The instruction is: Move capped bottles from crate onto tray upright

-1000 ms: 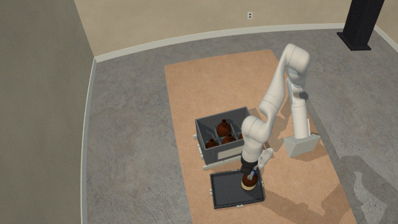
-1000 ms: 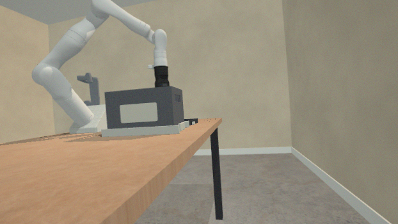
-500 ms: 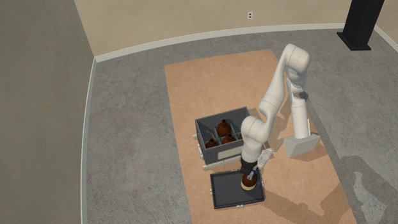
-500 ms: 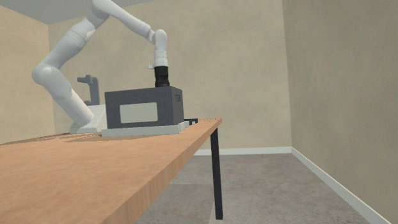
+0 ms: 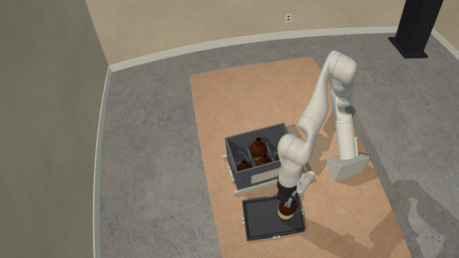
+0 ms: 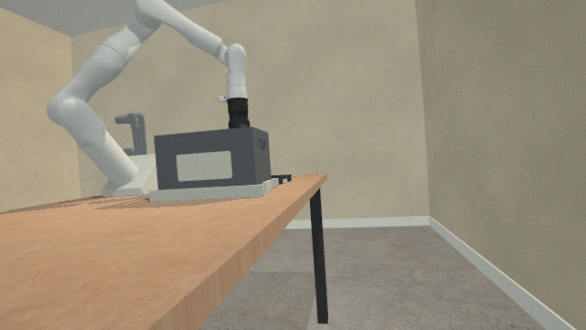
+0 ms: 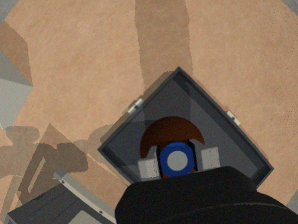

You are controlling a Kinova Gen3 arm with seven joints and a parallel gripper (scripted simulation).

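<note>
Now: hand 5 cm short of the dark tray and 15 cm above it. The rest, counted from my hand: crate 6 cm ahead, 27 cm to the right, 8 cm below.
</note>
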